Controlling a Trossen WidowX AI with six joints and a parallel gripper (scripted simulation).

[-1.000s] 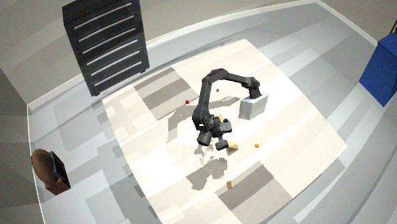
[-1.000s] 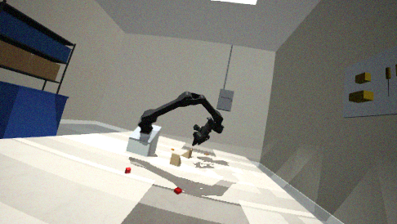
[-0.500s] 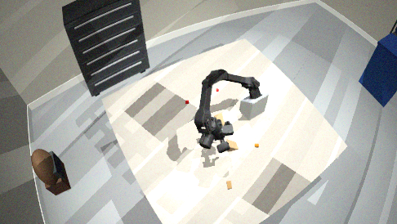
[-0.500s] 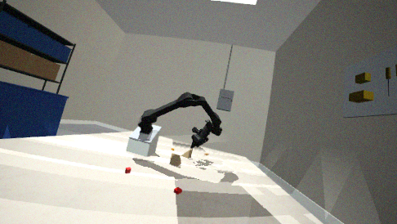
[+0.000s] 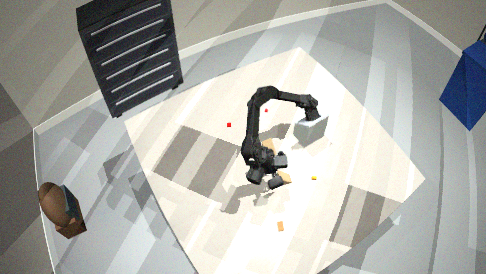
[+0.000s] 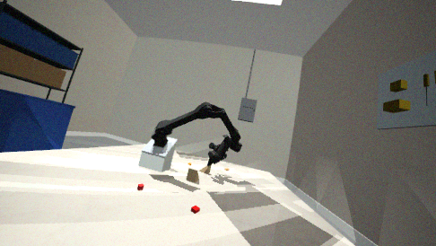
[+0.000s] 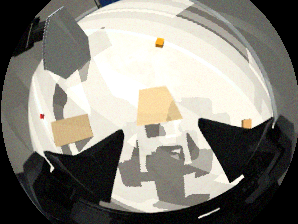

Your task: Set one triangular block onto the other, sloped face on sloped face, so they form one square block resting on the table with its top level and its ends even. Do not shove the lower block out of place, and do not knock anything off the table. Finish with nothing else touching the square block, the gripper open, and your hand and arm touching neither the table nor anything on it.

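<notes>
Right now my gripper tip is 2 cm past the tan triangular block, 1 cm to the right of it and 4 cm above it. From my gripper tip the other things lie so: small yellow piece (16 cm behind, 9 cm to the left, 5 cm below).
</notes>
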